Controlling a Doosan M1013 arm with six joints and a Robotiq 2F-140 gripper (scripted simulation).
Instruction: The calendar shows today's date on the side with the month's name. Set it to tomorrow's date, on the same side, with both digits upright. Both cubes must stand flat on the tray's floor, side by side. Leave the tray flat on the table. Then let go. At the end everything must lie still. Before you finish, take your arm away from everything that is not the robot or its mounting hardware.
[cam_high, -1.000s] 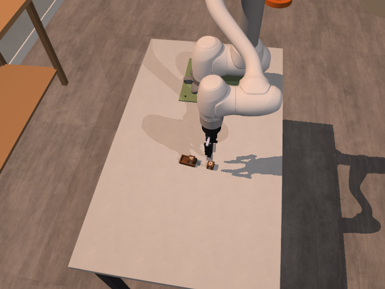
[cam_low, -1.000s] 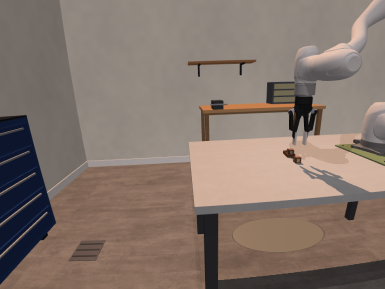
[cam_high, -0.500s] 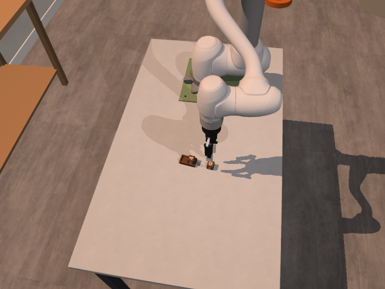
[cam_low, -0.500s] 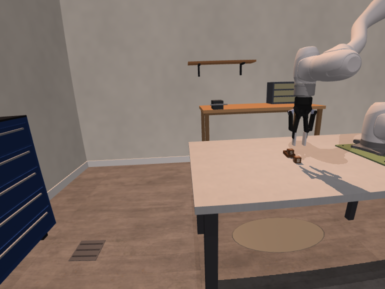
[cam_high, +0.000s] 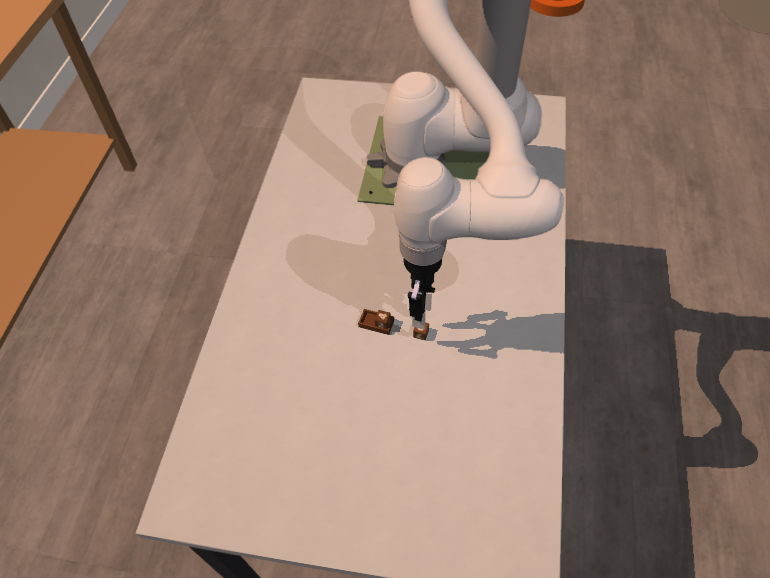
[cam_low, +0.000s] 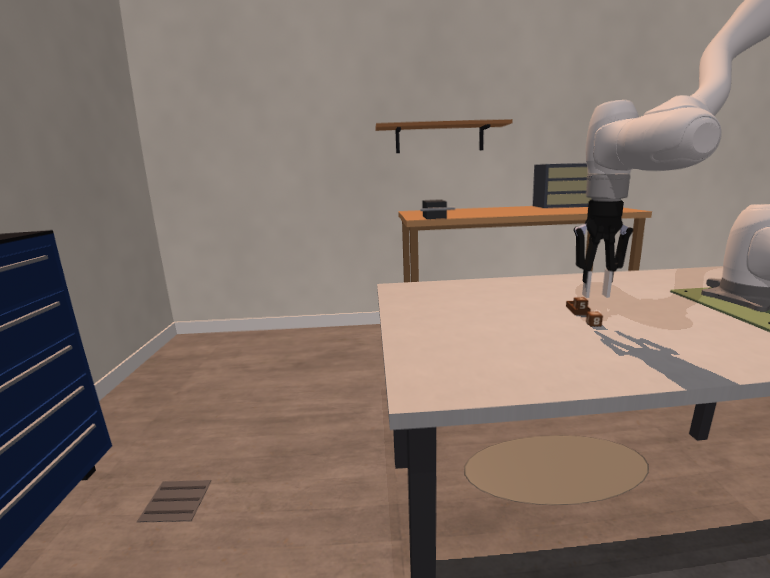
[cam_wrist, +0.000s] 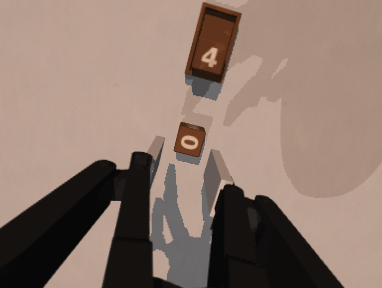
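Now: hand 9 cm above the brown digit cube. From my hand the other things lie so: tray (4 cm behind, 10 cm to the right, 10 cm below).
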